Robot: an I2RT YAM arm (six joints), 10 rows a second.
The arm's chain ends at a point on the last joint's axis. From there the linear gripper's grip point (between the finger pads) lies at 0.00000 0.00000 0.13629 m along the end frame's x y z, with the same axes.
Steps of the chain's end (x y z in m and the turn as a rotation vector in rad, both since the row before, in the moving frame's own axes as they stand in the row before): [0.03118 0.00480 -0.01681 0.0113 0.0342 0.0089]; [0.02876 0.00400 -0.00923 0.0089 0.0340 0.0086]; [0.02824 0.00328 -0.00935 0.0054 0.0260 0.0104]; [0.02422 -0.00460 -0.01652 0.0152 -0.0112 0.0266]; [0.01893 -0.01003 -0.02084 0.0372 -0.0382 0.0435]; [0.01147 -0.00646 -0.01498 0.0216 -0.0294 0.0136]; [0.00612 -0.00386 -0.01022 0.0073 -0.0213 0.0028]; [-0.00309 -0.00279 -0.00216 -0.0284 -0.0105 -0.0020]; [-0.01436 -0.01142 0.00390 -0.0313 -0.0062 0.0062]
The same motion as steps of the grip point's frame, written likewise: [0.03585 0.00328 -0.01690 0.0113 0.0342 0.0089]; [0.03340 0.00281 -0.00931 0.0089 0.0340 0.0086]; [0.03179 0.00256 -0.00940 0.0054 0.0260 0.0104]; [0.02272 -0.00669 -0.01654 0.0152 -0.0112 0.0266]; [0.01384 -0.01521 -0.02103 0.0372 -0.0382 0.0435]; [0.00748 -0.00943 -0.01507 0.0216 -0.0294 0.0136]; [0.00322 -0.00486 -0.01025 0.0073 -0.0213 0.0028]; [-0.00452 0.00108 -0.00222 -0.0284 -0.0105 -0.0020]; [-0.01522 -0.00716 0.00383 -0.0313 -0.0062 0.0062]
